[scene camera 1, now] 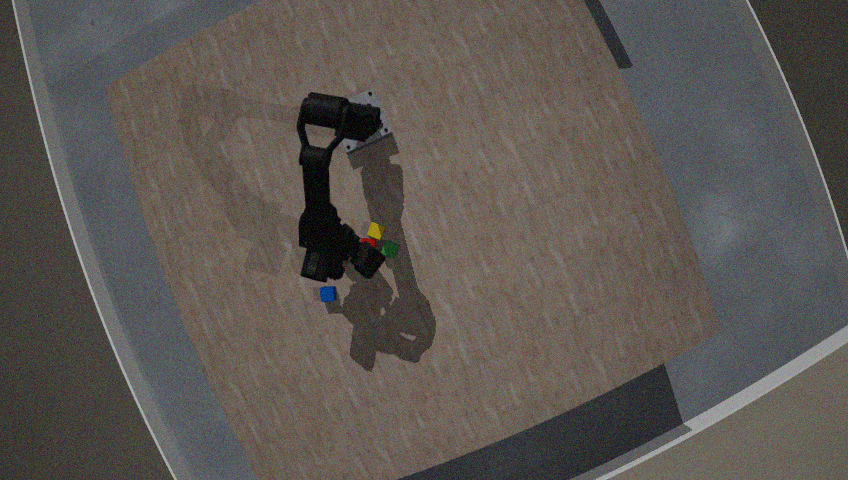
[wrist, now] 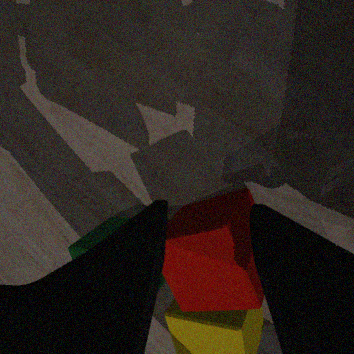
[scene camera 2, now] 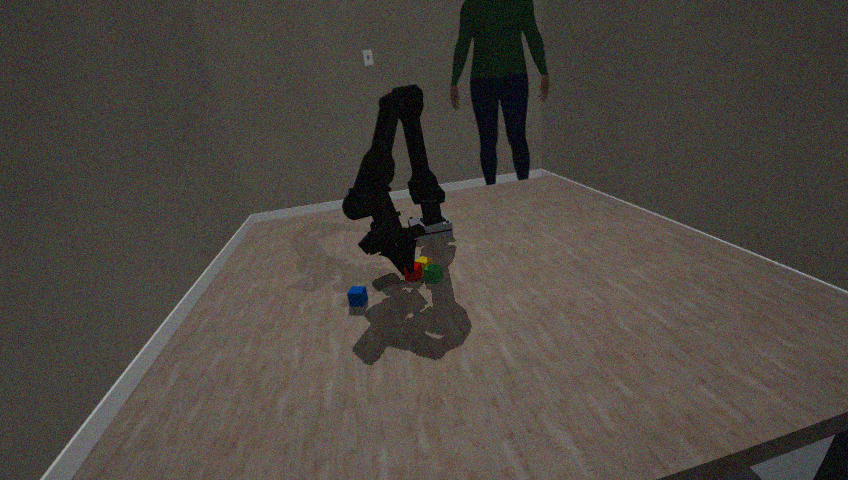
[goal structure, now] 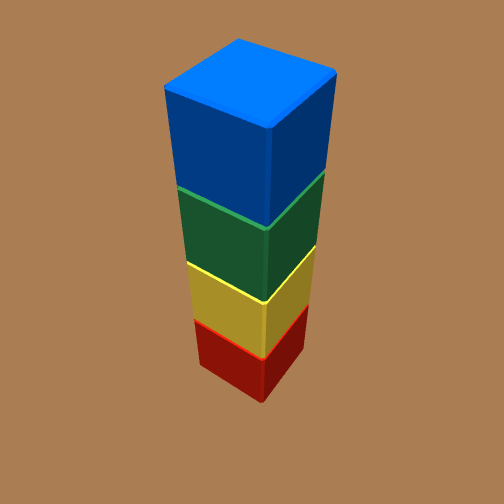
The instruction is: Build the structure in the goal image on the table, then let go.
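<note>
The red block [scene camera 1: 368, 242] [scene camera 2: 413, 272] [wrist: 210, 270] is between the fingers of my gripper [scene camera 2: 409, 270] [wrist: 208, 213], which is shut on it. The fingers press on two opposite sides. The arm partly covers the block in the first scene view, where the fingertips are hidden. I cannot tell whether it is raised off the table. The yellow block [scene camera 1: 375, 230] [scene camera 2: 423, 260] [wrist: 212, 337] is close to the red one, towards the arm's base. The green block [scene camera 1: 390, 249] [scene camera 2: 433, 273] [wrist: 97, 237] is beside them, partly behind a finger in the wrist view. The blue block [scene camera 1: 327, 293] [scene camera 2: 357, 295] stands apart on the table.
The arm's base plate [scene camera 1: 363, 139] [scene camera 2: 433, 230] is behind the yellow block, on the wood-patterned table [scene camera 1: 535, 237] [scene camera 2: 565, 333]. The arm's dark shadow falls around the blocks. A standing person [scene camera 2: 499, 53] is behind the table in the second scene view.
</note>
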